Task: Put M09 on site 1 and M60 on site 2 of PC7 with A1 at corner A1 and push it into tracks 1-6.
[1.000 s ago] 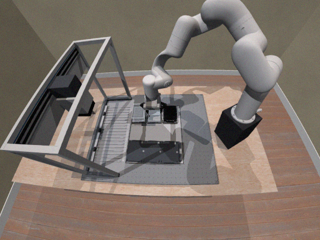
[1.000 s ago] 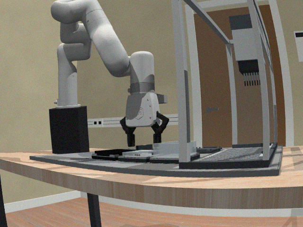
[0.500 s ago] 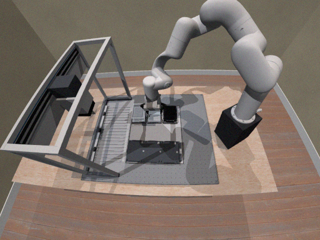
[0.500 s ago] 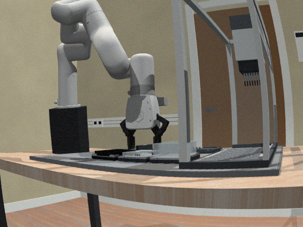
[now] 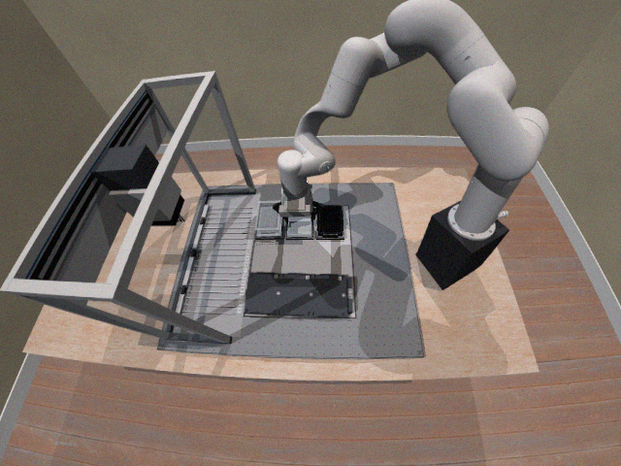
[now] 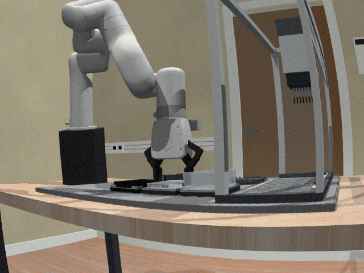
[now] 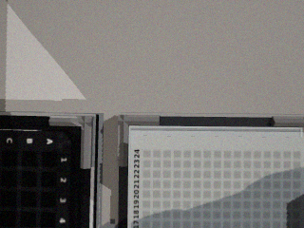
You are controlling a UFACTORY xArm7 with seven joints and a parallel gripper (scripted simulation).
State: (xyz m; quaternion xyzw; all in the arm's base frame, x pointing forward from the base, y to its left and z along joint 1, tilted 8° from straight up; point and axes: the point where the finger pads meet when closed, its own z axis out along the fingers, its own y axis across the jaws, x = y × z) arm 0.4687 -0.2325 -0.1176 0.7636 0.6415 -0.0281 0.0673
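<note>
The 384-well plate M60 lies 1 cm below my hand. Round my hand: nest S2: 3 cm below; then black plate m06: 11 cm behind, 2 cm to the left, 1 cm below; then deep-well block M09: 11 cm ahead, 2 cm to the right.
</note>
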